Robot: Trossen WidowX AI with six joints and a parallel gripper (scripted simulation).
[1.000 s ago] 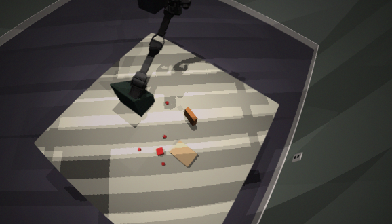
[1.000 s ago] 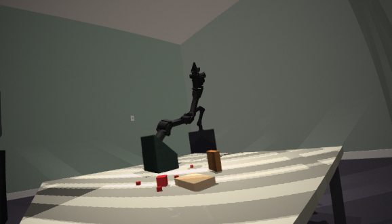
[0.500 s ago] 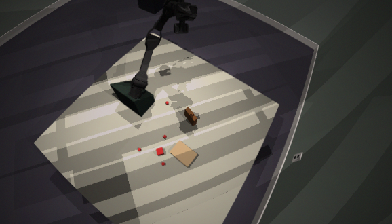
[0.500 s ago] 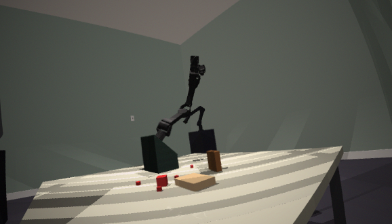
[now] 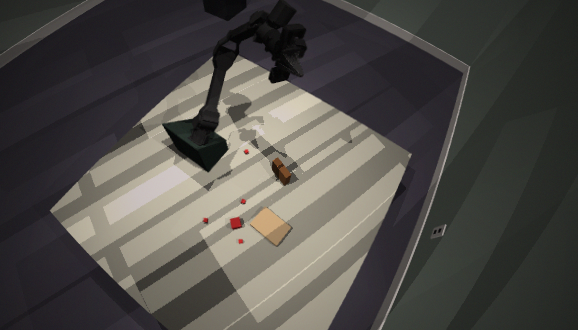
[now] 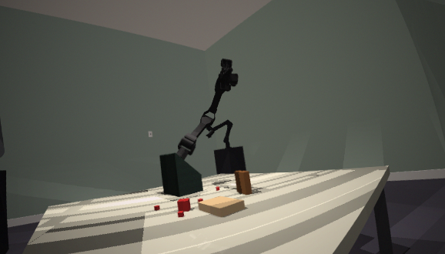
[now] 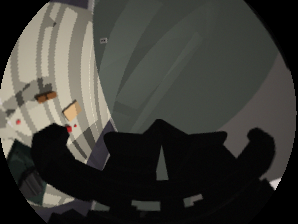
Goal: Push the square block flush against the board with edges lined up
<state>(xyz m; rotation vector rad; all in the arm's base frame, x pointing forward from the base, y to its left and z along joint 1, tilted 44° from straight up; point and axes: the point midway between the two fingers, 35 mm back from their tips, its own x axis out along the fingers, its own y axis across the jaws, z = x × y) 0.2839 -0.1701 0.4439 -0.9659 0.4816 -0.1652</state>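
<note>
The square block lies 10 mm ahead of my gripper tip, 40 mm to the right of it and 570 mm below it. From my gripper tip the other things lie so: red cube: 30 mm behind, 340 mm to the right, 600 mm below; board: 100 mm ahead, 260 mm to the right, 610 mm below.
</note>
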